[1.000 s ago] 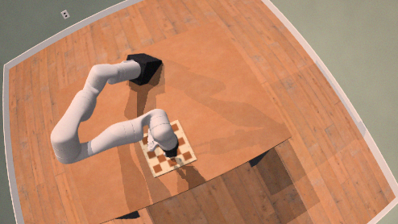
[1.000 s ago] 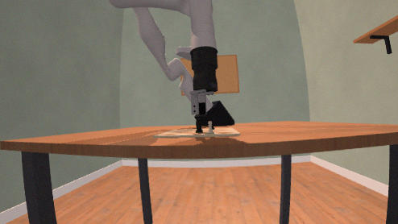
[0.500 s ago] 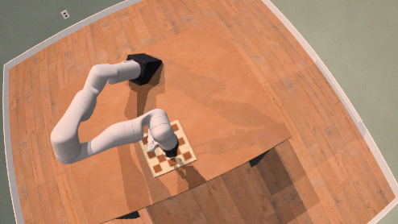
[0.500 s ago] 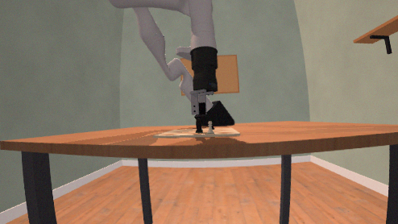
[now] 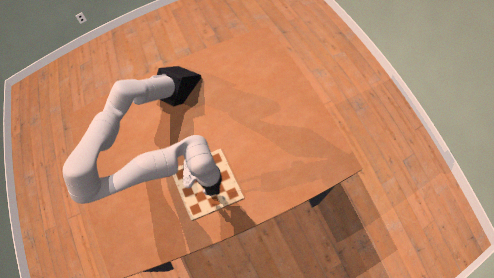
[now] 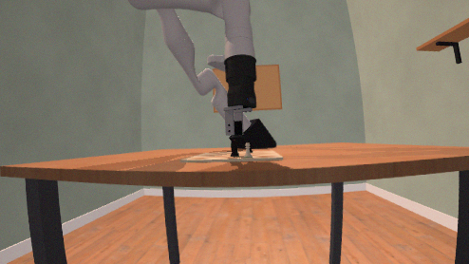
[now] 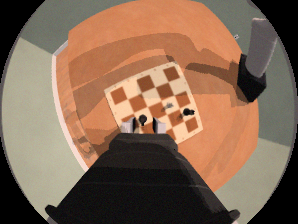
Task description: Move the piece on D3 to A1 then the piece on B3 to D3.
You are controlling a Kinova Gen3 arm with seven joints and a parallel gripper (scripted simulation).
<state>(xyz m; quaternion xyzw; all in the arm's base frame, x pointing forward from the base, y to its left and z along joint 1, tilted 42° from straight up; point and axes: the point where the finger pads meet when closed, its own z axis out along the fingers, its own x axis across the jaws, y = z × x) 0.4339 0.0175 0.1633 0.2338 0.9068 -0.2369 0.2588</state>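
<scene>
My gripper is now 40 mm past the chessboard and 70 mm above it.
</scene>
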